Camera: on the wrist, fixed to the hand. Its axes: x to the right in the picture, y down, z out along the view.
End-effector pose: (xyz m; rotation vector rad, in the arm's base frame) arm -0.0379 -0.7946 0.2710 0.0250 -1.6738 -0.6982
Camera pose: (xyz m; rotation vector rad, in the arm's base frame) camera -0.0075 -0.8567 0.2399 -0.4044 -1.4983 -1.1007
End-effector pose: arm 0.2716 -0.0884 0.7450 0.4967 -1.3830 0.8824
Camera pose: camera 0.3468 -0.0837 0.7363 0.0930 -1.6139 0.5011
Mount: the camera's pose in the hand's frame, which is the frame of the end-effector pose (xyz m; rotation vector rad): -0.0108 -0.0539 -0.0522 -0.5280 -0.0621 0.0375
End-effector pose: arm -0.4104 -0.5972 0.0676 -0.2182 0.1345 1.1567
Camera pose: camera -0.3649 -0.6401 0.0247 -0.6469 -0.2273 1.2188
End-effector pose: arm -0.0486 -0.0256 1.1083 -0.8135 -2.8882 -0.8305
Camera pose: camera -0.0717 -0.0958 1.1250 0.8417 2.4580 1.4703
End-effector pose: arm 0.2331 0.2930 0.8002 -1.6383 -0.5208 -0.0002
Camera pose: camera 0.2212 0.2425 0.8555 -2.1689 -0.5678 -0.0640
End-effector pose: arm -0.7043 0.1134 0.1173 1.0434 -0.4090 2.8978
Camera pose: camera -0.7219 0.1794 0.0845 1.0318 -1.1257 2.5537
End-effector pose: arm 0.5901 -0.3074 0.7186 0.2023 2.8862 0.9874
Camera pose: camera 0.5891 -0.3827 0.7270 0.2396 2.4610 1.6625
